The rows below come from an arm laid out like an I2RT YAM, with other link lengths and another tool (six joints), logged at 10 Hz.
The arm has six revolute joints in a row. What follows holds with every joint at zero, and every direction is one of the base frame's.
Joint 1 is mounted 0.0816 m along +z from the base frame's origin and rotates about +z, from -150 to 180 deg.
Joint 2 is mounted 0.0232 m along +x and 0.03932 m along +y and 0.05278 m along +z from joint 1 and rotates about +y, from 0 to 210 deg.
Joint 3 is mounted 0.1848 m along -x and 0.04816 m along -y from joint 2 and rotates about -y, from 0 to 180 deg.
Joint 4 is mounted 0.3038 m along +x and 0.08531 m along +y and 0.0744 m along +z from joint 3 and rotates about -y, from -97 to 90 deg.
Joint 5 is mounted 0.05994 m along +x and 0.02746 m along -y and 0.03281 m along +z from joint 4 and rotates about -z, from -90 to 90 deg.
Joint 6 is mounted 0.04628 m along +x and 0.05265 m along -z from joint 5 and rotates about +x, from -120 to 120 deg.
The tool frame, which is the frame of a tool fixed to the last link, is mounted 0.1 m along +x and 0.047 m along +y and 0.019 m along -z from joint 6; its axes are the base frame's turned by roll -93.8, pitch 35.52 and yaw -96.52 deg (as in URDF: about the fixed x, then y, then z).
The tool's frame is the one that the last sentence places.
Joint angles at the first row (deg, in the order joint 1, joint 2, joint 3, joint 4, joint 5, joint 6):
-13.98, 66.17, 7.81, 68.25, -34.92, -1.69
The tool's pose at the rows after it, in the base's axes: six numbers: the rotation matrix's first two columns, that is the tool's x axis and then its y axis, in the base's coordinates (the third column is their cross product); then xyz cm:
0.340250, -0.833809, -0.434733, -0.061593, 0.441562, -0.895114, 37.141, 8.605, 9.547
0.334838, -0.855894, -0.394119, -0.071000, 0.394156, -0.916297, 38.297, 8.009, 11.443
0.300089, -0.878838, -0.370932, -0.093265, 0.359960, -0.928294, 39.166, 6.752, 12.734
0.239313, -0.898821, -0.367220, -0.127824, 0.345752, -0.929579, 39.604, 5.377, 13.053
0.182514, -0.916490, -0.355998, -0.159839, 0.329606, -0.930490, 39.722, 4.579, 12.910
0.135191, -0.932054, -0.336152, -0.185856, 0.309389, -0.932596, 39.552, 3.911, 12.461
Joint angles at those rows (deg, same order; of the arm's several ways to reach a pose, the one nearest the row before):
-14.30, 61.47, 11.29, 60.34, -38.13, -4.05
-14.81, 58.32, 15.33, 50.94, -39.05, -7.84
-16.27, 56.36, 19.09, 41.74, -39.38, -11.29
-17.74, 54.96, 21.41, 33.69, -38.30, -13.98
-18.17, 53.58, 22.63, 27.18, -36.23, -16.64
-18.57, 51.98, 22.78, 22.26, -34.35, -19.22

